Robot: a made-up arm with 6 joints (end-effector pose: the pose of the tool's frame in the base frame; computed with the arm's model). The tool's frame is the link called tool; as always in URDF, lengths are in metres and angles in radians. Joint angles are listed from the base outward.
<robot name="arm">
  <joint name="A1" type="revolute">
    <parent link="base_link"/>
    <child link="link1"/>
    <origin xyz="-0.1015 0.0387 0.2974" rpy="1.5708 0 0"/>
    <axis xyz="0 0 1"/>
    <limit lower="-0.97" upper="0.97" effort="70" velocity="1.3"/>
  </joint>
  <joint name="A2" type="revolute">
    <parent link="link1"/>
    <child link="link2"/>
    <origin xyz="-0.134 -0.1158 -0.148" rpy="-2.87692 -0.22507 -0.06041"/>
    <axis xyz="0 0 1"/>
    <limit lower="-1.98" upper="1.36" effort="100" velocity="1"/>
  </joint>
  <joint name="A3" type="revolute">
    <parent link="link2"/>
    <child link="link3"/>
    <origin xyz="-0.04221 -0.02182 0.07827" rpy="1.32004 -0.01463 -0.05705"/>
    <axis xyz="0 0 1"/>
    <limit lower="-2.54" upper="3.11" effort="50" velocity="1.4"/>
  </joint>
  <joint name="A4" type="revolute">
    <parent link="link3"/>
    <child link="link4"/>
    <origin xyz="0.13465 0.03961 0.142" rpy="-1.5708 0 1.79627"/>
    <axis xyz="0 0 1"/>
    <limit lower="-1.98" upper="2.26" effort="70" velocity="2.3"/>
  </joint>
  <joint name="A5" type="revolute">
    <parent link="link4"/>
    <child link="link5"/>
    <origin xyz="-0.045 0.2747 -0.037" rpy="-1.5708 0 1.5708"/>
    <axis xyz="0 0 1"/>
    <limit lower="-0.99" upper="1.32" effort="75" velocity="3"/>
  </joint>
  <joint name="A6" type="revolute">
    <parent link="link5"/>
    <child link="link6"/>
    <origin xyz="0.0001 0.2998 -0.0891" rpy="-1.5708 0 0"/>
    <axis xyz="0 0 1"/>
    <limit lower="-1.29" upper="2.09" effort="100" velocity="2.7"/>
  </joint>
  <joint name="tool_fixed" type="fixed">
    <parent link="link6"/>
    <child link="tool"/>
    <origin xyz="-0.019 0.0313 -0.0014" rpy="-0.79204 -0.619 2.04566"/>
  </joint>
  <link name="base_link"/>
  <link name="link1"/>
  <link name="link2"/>
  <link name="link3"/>
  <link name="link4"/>
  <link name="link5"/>
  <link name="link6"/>
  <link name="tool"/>
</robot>
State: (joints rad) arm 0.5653 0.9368 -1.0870 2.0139 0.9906 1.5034
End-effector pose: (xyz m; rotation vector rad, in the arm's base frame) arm 0.0554 0.0097 0.2119 1.2440 0.9400 0.7707
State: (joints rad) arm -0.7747 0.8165 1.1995 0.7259 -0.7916 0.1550
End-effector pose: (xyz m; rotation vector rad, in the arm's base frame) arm -0.4475 0.6455 0.0524 1.6616 2.3536 1.1109
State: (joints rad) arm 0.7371 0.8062 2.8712 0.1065 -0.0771 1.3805
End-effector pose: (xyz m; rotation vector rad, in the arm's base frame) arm -0.6441 0.2617 0.0677 -0.5173 -2.1243 -0.8084
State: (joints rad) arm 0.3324 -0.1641 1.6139 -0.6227 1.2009 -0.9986
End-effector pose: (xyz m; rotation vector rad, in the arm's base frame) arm -0.3728 0.5736 0.2881 0.4094 -0.5792 2.2197
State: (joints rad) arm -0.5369 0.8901 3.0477 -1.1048 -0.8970 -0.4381
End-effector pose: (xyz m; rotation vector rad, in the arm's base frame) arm -0.3463 -0.3007 0.5714 0.2529 -0.5519 -1.0179
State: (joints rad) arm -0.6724 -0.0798 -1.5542 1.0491 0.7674 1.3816
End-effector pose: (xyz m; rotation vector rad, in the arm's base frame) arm -0.2279 -0.1008 0.4276 0.9473 -0.0776 0.2001
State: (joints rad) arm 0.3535 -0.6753 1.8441 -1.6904 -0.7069 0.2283
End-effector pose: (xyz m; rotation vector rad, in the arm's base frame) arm -0.6608 0.6607 -0.1698 1.6162 2.2646 0.9959
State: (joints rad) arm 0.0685 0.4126 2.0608 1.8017 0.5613 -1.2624
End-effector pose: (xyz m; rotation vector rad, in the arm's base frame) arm -0.3293 0.6924 0.4010 -1.4532 -1.5567 1.6305
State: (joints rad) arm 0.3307 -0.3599 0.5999 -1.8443 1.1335 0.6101
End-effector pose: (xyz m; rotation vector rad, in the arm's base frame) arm -0.1468 0.4104 0.4568 -1.7184 1.5933 -1.1772
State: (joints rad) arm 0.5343 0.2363 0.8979 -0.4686 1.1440 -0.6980
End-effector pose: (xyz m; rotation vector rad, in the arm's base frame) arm -0.1539 0.5499 0.3765 0.5700 -0.8475 1.8620
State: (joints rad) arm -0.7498 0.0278 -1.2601 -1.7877 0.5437 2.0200
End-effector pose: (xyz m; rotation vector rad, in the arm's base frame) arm 0.0241 -0.1051 0.3131 -0.3407 2.3757 -1.2819
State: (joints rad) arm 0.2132 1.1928 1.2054 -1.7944 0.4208 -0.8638
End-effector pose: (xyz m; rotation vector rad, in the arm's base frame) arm -0.0623 0.6814 0.5184 -2.7999 -1.0313 -0.5570
